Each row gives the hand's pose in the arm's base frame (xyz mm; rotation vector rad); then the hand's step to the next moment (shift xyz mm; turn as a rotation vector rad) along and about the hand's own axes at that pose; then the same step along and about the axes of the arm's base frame.
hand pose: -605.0 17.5 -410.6 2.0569 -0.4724 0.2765
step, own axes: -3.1 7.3 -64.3 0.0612 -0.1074 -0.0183
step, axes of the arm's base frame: -6.2 52.9 36.9 0.1020 0.0512 -0.0508
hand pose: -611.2 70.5 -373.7 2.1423 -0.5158 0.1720
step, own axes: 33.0 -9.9 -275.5 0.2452 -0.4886 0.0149
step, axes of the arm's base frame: 52.4 217.5 164.5 0.4275 0.1638 -0.2992
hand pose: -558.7 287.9 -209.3 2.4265 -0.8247 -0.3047
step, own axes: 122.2 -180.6 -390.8 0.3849 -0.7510 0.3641
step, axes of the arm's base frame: 331.4 211.6 213.7 0.5354 0.1000 -0.7403
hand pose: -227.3 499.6 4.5 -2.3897 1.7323 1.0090
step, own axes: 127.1 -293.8 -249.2 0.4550 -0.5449 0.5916
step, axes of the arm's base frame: 394.6 -88.5 31.9 0.2609 0.0475 -0.8852
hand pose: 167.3 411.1 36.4 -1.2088 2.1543 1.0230
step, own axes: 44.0 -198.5 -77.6 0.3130 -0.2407 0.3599
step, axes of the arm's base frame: 146.1 -150.6 -58.0 0.0622 0.0407 -0.5291
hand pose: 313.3 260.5 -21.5 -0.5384 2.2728 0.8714
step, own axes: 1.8 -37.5 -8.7 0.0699 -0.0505 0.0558
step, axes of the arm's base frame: 16.3 -32.5 -12.8 0.0018 -0.0059 -0.1025
